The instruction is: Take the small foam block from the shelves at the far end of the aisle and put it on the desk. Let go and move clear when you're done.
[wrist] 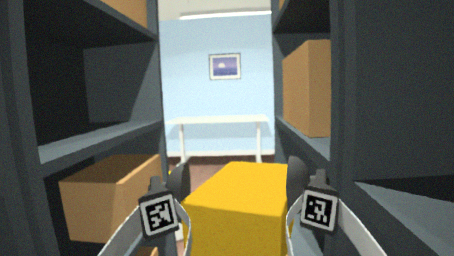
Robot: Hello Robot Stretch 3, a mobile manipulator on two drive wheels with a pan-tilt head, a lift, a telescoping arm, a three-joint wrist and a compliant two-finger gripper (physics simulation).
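Places are measured from the robot's base along level axes (x ahead, y left, z up), in metres.
Where they show: gripper, fingertip midpoint: (241, 179).
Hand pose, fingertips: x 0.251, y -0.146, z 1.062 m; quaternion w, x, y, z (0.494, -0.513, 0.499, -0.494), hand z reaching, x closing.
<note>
Each offset is from my fingertips to the top centre of the thing. Level surfaces: height alone.
The yellow foam block @[0.006 m back, 0.005 m right, 0.001 m up] (240, 200) sits between the two fingertips at the bottom centre of the wrist view. My gripper (241, 179) is shut on it, one rubber fingertip at each side. The block's lower part runs out of the view. A white table @[0.342 m down] (220, 120), which may be the desk, stands far off beyond the gap between the shelves, against the blue wall. Its top and two legs show.
A dark shelf unit (154, 80) stands close on the left, with an open brown box @[0.873 m ahead, 0.599 m left, 0.258 m down] (92, 210) on a lower shelf. Another shelf unit (342, 100) stands close on the right, with a brown box @[0.720 m ahead, 0.338 m right, 0.199 m up] (319, 90). A picture (225, 66) hangs on the far wall.
</note>
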